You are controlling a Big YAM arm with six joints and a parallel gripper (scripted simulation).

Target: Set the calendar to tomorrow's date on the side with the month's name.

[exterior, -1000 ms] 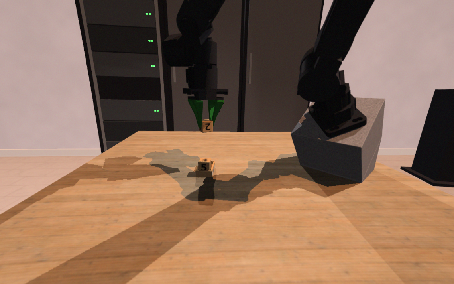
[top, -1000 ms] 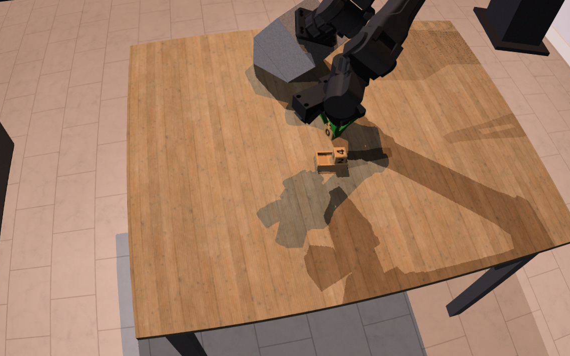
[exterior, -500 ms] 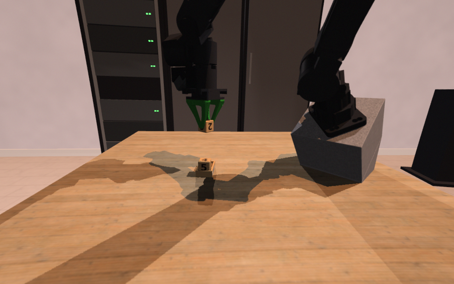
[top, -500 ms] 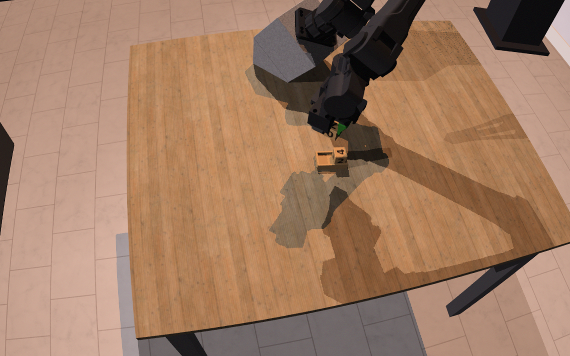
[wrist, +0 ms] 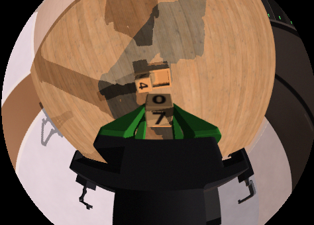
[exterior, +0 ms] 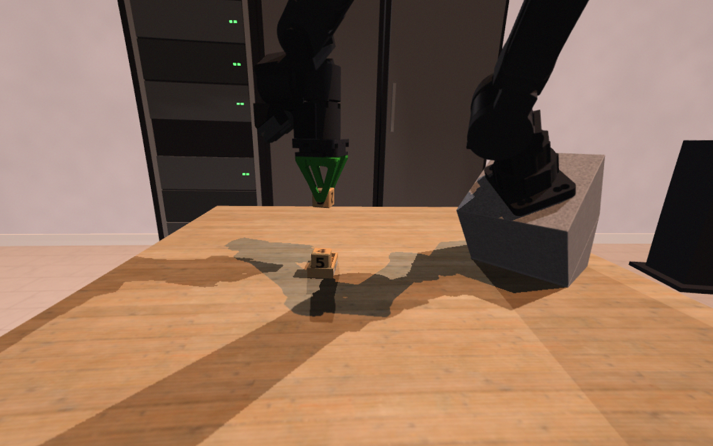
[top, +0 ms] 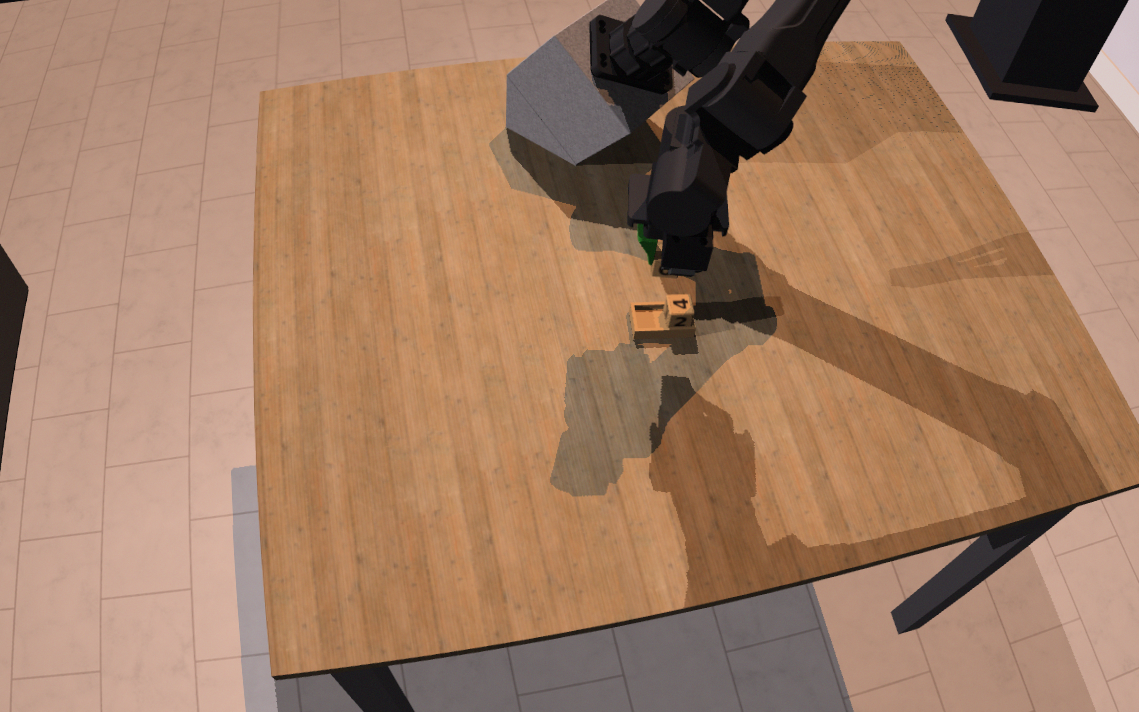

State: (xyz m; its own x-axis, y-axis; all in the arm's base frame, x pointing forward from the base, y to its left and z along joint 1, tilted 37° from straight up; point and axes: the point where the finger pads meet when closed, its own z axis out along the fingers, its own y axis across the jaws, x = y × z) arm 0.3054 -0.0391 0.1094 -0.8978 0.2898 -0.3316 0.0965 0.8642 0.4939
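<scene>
Right now my hand is 3 cm to the right of the cube and 10 cm above it. Also, from my hand: wooden calendar tray: 1 cm to the left, 12 cm below.
</scene>
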